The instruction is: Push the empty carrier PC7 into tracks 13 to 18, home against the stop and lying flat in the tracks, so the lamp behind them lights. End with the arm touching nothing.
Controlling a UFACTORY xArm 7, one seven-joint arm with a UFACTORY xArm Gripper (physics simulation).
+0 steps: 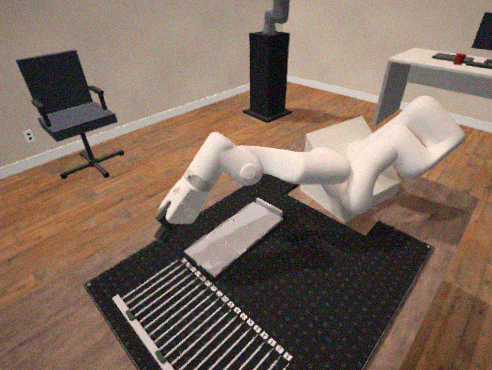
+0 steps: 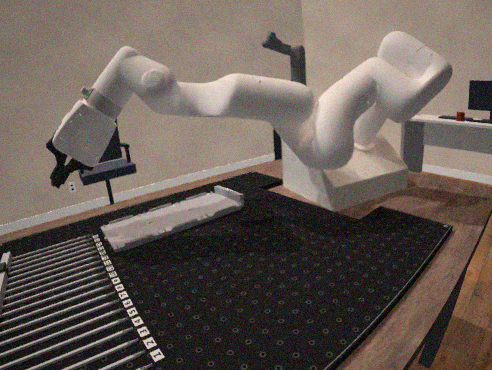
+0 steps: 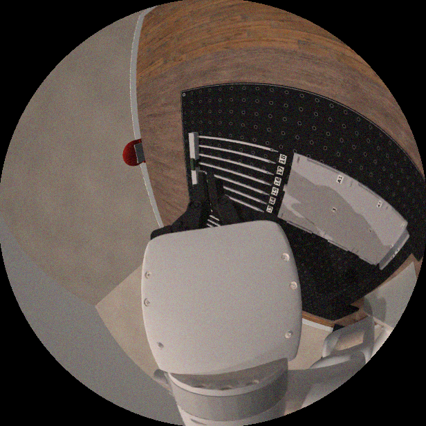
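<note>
The carrier PC7 is a long grey-white tray with a raised wall at its end toward the robot base. It lies on the black mat, outside the tracks, with its other end close to the number labels 13 to 18. The thin track rails run from the labels to the white stop bar. Dark green blocks sit on that bar; whether a lamp is lit I cannot tell. My gripper is shut and empty, raised above the mat, apart from the carrier.
The black perforated mat carries the rails and carrier. The robot's pale base block stands at its back. A chair, a black pedestal and a desk stand farther off.
</note>
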